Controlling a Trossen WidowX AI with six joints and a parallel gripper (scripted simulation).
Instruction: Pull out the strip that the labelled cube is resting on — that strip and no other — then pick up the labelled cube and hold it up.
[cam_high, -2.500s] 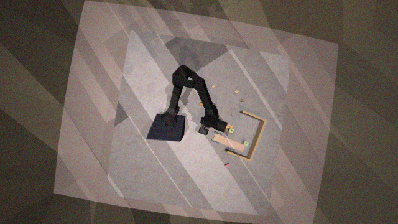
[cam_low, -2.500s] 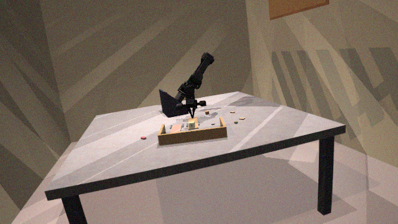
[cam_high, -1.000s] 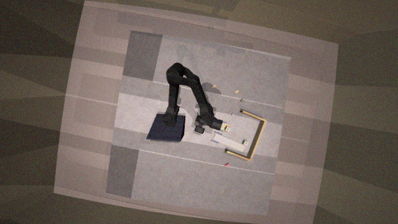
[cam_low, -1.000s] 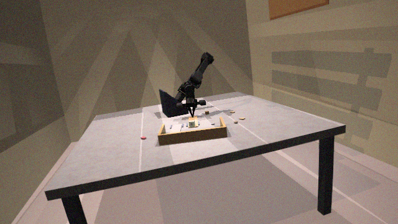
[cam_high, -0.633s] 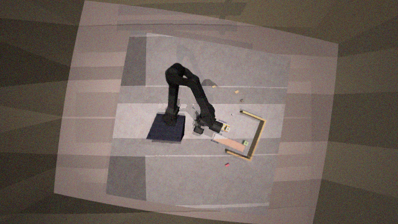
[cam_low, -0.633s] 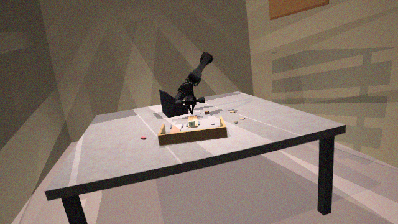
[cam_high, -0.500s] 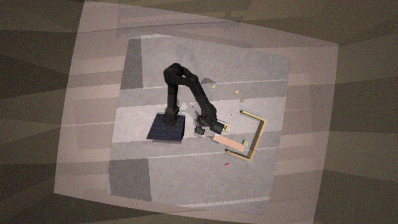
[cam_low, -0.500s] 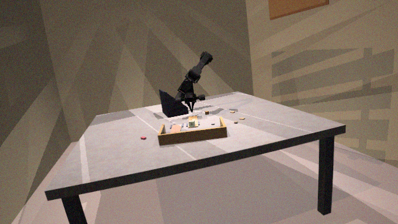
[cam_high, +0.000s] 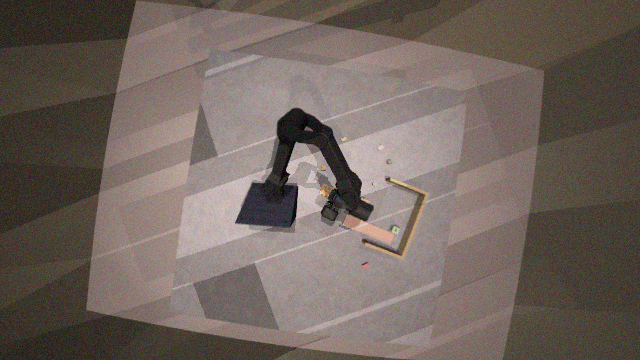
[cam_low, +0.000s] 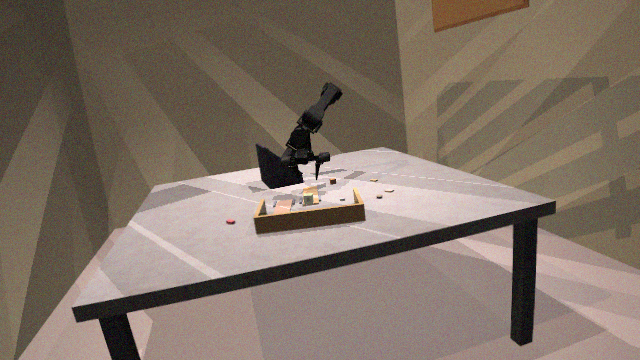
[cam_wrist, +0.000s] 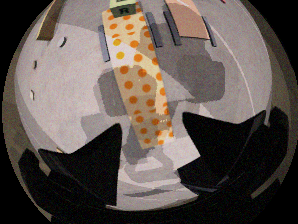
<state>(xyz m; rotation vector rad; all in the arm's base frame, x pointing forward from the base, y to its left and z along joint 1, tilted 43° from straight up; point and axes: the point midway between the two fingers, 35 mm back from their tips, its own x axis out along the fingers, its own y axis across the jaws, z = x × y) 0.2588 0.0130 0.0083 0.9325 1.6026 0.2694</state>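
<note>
The salmon strip is 17 cm ahead of my gripper tip, 16 cm to the right of it and 4 cm below it. From my gripper tip the other things lie so: red chip: 16 cm ahead, 33 cm to the right, 4 cm below.
</note>
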